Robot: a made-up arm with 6 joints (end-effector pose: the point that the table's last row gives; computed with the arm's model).
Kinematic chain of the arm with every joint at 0, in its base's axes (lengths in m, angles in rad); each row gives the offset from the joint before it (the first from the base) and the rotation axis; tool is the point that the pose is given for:
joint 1: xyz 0 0 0.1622 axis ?
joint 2: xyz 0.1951 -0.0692 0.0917 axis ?
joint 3: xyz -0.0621 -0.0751 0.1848 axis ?
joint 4: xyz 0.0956 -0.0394 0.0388 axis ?
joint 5: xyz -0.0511 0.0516 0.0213 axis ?
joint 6: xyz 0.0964 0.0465 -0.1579 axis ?
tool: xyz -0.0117 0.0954 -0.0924
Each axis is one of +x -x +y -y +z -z.
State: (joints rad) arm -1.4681 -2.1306 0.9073 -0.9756 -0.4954 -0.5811
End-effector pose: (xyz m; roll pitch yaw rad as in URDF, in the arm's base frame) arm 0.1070 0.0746 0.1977 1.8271 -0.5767 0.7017
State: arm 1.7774 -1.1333 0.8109 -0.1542 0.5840 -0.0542
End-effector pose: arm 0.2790 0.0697 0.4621 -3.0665 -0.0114 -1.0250
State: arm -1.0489 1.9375 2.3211 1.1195 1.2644 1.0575
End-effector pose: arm -0.0153 0.0921 0.0448 -2.1189 0.0487 2.7250
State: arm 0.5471 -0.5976 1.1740 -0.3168 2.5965 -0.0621
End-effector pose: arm 0.4847 0.2097 0.5977 2.0260 0.5764 -0.0431
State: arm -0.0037 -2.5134 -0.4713 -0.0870 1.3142 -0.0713
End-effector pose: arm 0.1081 -0.2557 0.2210 2.2785 0.7529 3.1191
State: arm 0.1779 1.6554 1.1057 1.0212 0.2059 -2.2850
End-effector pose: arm 0.1815 -0.1777 0.2886 -2.9852 -0.0977 1.8866
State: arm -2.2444 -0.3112 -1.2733 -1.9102 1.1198 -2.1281
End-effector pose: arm 0.3940 0.0247 -0.2769 -0.2761 -0.2851 -1.5673
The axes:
joint 1: -x
joint 2: -y
joint 3: -x
joint 4: +y
joint 5: -x
joint 6: +y

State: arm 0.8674 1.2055 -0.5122 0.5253 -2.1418 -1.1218
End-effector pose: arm -0.0925 0.2792 0.5874 1.7712 -0.1303 -0.3979
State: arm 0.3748 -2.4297 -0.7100 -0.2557 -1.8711 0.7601
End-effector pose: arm 0.5497 -0.2480 -0.0038 0.8419 1.4477 -1.7601
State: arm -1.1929 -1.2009 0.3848 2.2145 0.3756 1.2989
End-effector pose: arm 0.4708 -0.2739 0.2737 1.8009 -0.1687 -1.4841
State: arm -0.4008 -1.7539 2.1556 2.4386 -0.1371 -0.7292
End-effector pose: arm 0.1894 -0.2352 0.3459 -2.9336 0.2799 -0.8483
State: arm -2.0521 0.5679 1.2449 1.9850 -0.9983 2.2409
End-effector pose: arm 0.2820 -0.1331 0.0115 -0.7794 -1.4576 -0.6277
